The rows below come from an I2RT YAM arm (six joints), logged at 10 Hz.
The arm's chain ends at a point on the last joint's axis. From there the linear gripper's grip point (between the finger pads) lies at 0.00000 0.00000 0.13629 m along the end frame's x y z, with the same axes.
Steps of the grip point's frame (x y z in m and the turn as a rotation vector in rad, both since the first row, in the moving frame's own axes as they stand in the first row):
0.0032, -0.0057, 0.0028, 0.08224, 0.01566, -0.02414
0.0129, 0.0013, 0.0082, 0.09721, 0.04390, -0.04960
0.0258, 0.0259, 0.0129, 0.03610, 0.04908, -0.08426
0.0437, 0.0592, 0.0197, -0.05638, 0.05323, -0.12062
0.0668, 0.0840, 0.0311, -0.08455, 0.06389, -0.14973
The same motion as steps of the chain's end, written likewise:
0.0012, 0.0055, 0.0033, 0.08224, 0.01566, -0.02414
0.0073, 0.0147, 0.0090, 0.09721, 0.04390, -0.04960
0.0193, 0.0311, 0.0132, 0.03610, 0.04908, -0.08426
0.0360, 0.0520, 0.0201, -0.05638, 0.05323, -0.12062
0.0573, 0.0732, 0.0319, -0.08455, 0.06389, -0.14973

